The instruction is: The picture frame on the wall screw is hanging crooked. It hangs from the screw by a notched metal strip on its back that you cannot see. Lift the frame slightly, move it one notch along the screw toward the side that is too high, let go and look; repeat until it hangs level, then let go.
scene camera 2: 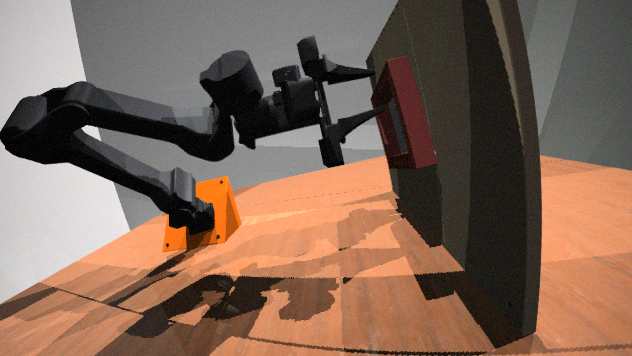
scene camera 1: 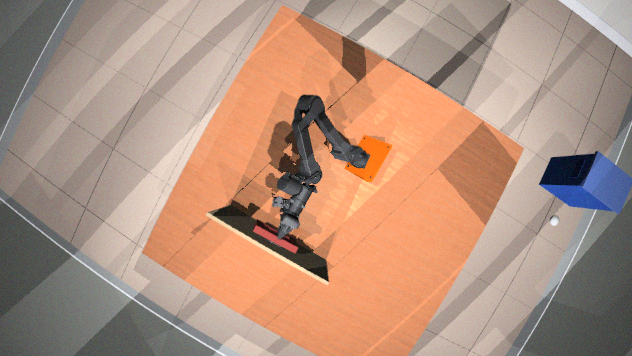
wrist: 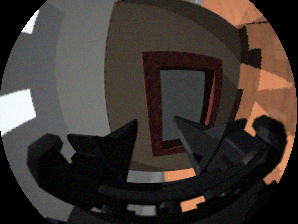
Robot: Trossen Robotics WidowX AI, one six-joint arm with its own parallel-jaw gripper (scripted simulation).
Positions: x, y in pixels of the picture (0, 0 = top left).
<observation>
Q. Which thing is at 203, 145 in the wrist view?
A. The gripper.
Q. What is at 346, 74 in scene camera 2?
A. The gripper.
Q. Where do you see an upright wall panel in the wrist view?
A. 128, 35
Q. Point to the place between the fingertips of the gripper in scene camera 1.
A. At 278, 236
</observation>
